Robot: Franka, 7 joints.
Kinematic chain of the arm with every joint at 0, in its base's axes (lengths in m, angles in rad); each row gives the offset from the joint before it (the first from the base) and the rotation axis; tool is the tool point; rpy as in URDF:
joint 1: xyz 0 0 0.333 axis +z
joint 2: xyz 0 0 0 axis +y
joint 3: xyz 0 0 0.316 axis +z
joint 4: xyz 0.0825 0 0 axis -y
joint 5: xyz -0.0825 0 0.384 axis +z
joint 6: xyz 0 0 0 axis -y
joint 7: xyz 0.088 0 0 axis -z
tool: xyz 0 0 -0.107 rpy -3.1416 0 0
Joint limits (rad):
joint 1: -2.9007..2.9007
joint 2: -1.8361..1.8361
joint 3: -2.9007..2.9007
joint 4: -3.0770..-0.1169
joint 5: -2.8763..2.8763
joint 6: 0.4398..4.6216
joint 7: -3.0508..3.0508
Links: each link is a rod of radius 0.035 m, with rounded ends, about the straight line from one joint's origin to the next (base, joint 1, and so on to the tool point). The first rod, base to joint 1, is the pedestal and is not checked.
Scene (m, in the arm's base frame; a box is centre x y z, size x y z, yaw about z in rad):
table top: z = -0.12
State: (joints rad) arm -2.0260 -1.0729 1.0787 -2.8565 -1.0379 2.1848 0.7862
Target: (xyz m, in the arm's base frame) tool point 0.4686 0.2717 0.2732
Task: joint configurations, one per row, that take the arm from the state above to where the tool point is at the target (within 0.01 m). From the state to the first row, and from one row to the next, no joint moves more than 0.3 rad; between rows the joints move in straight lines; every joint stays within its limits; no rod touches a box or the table.
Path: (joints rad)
1: -1.7601 -1.0635 1.3080 -2.6506 -1.0385 2.2618 0.7862
2: -1.4941 -1.0542 1.5374 -2.4446 -1.0391 2.3388 0.7862
3: -1.2282 -1.0448 1.7667 -2.2387 -1.0397 2.4159 0.7862

